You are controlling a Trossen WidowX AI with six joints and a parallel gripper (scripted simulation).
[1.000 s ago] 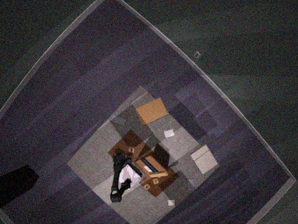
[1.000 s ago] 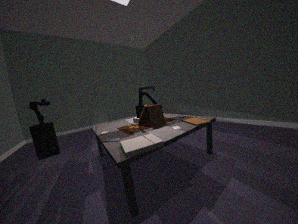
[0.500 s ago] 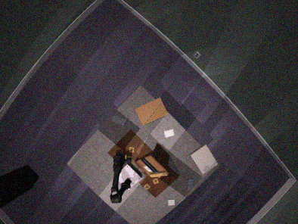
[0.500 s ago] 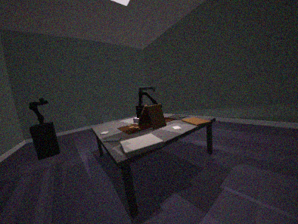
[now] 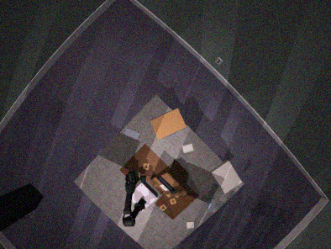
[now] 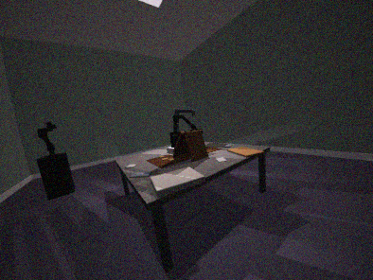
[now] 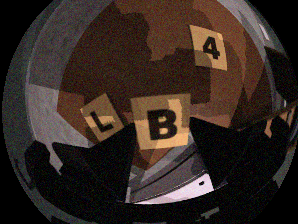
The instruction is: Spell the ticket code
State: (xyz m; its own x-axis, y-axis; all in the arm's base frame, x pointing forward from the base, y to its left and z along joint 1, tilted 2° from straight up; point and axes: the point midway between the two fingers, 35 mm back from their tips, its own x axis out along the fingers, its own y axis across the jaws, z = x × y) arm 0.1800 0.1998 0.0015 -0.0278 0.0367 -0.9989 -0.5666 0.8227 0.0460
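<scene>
Right now the white ticket is 9 cm ahead of my gripper tip, 27 cm to the right of it and 6 cm above it. Also, from my gripper tip: small white card 52 cm ahead, 22 cm to the right, 3 cm below; then brown mat 2 cm ahead, 21 cm to the right, 3 cm below; then tan letter tile right at my gripper tip.
</scene>
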